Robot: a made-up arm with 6 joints. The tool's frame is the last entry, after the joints.
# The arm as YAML. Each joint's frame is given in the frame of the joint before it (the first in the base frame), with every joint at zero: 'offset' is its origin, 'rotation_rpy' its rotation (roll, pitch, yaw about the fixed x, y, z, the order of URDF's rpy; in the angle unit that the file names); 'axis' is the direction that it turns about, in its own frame. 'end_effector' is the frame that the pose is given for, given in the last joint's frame.
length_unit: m
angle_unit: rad
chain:
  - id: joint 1
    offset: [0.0, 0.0, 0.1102]
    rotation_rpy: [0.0, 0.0, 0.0]
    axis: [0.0, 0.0, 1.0]
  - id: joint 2
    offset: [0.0, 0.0, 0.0]
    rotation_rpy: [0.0, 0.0, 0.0]
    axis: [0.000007, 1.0, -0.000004]
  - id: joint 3
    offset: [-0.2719, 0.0, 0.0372]
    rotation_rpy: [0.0, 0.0, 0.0]
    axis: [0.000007, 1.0, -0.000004]
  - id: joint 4
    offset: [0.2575, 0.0, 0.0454]
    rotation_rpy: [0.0, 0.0, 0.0]
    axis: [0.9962, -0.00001, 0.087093]
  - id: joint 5
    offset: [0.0, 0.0, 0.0]
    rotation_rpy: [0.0, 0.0, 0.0]
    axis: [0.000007, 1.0, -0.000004]
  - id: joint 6
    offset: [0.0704, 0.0, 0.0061]
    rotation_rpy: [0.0, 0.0, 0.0]
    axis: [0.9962, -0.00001, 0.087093]
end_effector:
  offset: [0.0, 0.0, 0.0]
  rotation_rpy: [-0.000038, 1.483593, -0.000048]
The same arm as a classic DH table. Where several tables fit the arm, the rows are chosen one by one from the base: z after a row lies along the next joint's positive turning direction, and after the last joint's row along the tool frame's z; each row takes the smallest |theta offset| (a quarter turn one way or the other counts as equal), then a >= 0, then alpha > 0; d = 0 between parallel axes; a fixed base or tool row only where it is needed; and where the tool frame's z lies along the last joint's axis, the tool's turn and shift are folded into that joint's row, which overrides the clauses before.
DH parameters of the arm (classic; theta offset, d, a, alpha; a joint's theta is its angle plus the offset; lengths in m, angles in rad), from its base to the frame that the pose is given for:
joint 1: 0 0.1102 0 -1.5708
joint 2: 0.136 0 -0.2744 0
joint 3: 1.3476 0 -0.0228 1.5708
joint 4: 0 0.2605 0 -1.5708
joint 5: 0 0 0.0001 1.5708
joint 6: 0 0.0707 0 0

